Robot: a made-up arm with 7 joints. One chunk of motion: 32 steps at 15 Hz.
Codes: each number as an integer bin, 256 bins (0 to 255) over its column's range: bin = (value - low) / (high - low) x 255, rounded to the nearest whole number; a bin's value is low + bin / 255 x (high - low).
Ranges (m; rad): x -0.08..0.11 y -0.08..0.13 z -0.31..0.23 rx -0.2..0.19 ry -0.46..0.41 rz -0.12..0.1
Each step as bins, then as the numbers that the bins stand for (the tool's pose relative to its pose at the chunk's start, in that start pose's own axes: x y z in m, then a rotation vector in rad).
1 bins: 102 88 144 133 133 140
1 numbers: -0.0040 -0.0075 -0.0051 0.0034 -0.0062 0.0008
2 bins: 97 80 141 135 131 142
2 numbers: -0.0077 -0.0141 -0.0114 0.0065 -0.0131 0.0025
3 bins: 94 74 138 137 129 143
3 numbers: -0.0100 -0.0191 -0.0178 0.0095 -0.0199 0.0034
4 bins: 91 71 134 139 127 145
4 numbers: -0.0122 -0.0215 -0.0262 0.0126 -0.0267 0.0051
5 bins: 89 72 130 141 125 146
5 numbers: -0.0137 -0.0207 -0.0347 0.0156 -0.0335 0.0060
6 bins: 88 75 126 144 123 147
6 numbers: -0.0144 -0.0182 -0.0432 0.0202 -0.0404 0.0068
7 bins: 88 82 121 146 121 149
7 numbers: -0.0144 -0.0125 -0.0538 0.0233 -0.0472 0.0085
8 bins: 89 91 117 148 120 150
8 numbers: -0.0137 -0.0051 -0.0622 0.0264 -0.0506 0.0094
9 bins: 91 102 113 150 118 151
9 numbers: -0.0122 0.0040 -0.0707 0.0294 -0.0574 0.0103
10 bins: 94 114 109 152 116 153
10 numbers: -0.0100 0.0139 -0.0792 0.0325 -0.0642 0.0120
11 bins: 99 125 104 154 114 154
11 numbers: -0.0062 0.0229 -0.0898 0.0355 -0.0711 0.0129
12 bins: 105 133 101 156 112 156
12 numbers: -0.0018 0.0295 -0.0961 0.0386 -0.0779 0.0146
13 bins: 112 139 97 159 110 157
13 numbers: 0.0035 0.0345 -0.1046 0.0432 -0.0847 0.0155
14 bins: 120 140 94 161 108 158
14 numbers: 0.0094 0.0353 -0.1109 0.0462 -0.0915 0.0163
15 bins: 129 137 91 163 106 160
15 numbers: 0.0161 0.0328 -0.1173 0.0493 -0.0984 0.0180
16 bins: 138 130 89 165 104 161
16 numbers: 0.0228 0.0271 -0.1215 0.0524 -0.1052 0.0189
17 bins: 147 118 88 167 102 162
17 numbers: 0.0295 0.0172 -0.1236 0.0554 -0.1120 0.0198
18 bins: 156 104 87 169 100 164
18 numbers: 0.0362 0.0056 -0.1258 0.0585 -0.1188 0.0215
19 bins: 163 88 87 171 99 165
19 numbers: 0.0415 -0.0075 -0.1258 0.0615 -0.1222 0.0224
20 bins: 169 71 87 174 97 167
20 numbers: 0.0459 -0.0215 -0.1258 0.0661 -0.1291 0.0241
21 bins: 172 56 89 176 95 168
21 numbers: 0.0482 -0.0339 -0.1215 0.0692 -0.1359 0.0249
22 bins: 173 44 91 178 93 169
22 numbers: 0.0489 -0.0438 -0.1173 0.0722 -0.1427 0.0258
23 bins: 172 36 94 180 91 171
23 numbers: 0.0482 -0.0504 -0.1109 0.0753 -0.1495 0.0275
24 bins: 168 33 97 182 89 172
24 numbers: 0.0452 -0.0528 -0.1046 0.0784 -0.1564 0.0284
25 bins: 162 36 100 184 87 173
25 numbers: 0.0407 -0.0504 -0.0982 0.0814 -0.1632 0.0293
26 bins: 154 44 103 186 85 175
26 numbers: 0.0347 -0.0438 -0.0919 0.0845 -0.1700 0.0310
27 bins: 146 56 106 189 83 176
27 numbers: 0.0288 -0.0339 -0.0855 0.0891 -0.1768 0.0318
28 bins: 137 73 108 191 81 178
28 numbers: 0.0221 -0.0199 -0.0813 0.0921 -0.1836 0.0336
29 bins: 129 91 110 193 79 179
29 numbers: 0.0161 -0.0051 -0.0771 0.0952 -0.1905 0.0344
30 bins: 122 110 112 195 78 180
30 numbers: 0.0109 0.0106 -0.0728 0.0982 -0.1939 0.0353
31 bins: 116 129 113 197 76 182
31 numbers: 0.0064 0.0262 -0.0707 0.1013 -0.2007 0.0370
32 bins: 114 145 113 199 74 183
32 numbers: 0.0049 0.0394 -0.0707 0.1044 -0.2075 0.0379
